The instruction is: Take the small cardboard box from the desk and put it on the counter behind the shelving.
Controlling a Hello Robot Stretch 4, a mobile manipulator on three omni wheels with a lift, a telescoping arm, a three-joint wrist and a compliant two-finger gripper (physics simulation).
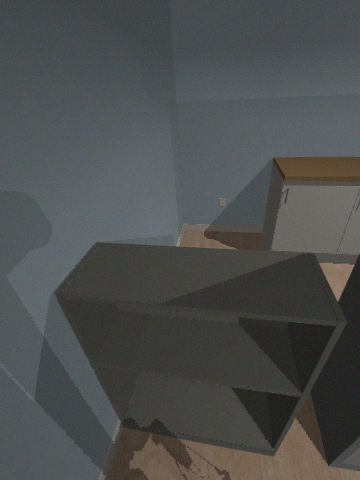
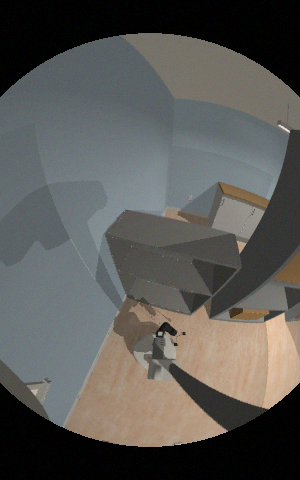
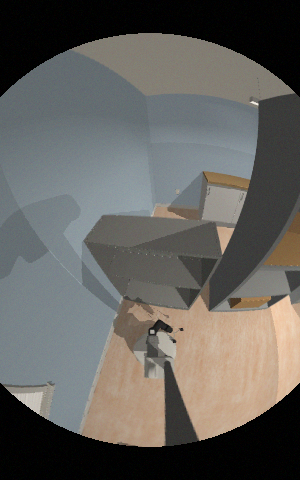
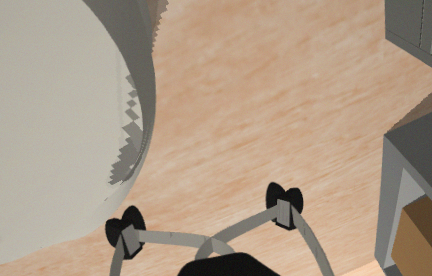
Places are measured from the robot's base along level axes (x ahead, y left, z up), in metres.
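Where they show: gripper, fingertip midpoint: [image 2: 180,339] [image 3: 178,335] [image 4: 205,210].
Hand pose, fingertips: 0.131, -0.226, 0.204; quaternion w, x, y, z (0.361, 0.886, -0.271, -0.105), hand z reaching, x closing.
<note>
Things, the pixels of their top centre, and the offset from my fingertips, as dx, dy, dz. "pt": a spot on its surface instead. Level surfaces: height alone.
- counter, surface height: dz +0.679
- grey shelving, surface spot: [image 1: 200,275] [image 3: 154,231] pt +0.514, +0.175, +0.829
- brown box, top centre: [image 3: 255,288] [image 2: 255,301] +0.312, -0.912, +0.115
My gripper [image 2: 179,339] [image 3: 177,335] [image 4: 205,210] is open, its two fingertips well apart with bare floor behind the gap, beside the round pale base [image 4: 55,125]. The counter [image 1: 320,168] [image 2: 240,192] [image 3: 225,179], a white cabinet with a brown top, stands against the far wall. The grey shelving [image 1: 200,275] [image 2: 170,230] [image 3: 155,232] stands in front of it, to its left. A brown box [image 2: 247,314] [image 3: 250,302] [image 4: 410,240] sits low in a grey unit at the right; I cannot tell if it is the small cardboard box. No desk can be made out for certain.
A tall dark panel [image 1: 340,390] [image 2: 265,220] [image 3: 272,165] stands right of the shelving, with a narrow gap between them. A blue wall [image 1: 90,150] [image 2: 75,240] [image 3: 65,200] runs along the left. A brown surface [image 2: 292,267] [image 3: 285,245] shows behind the panel.
</note>
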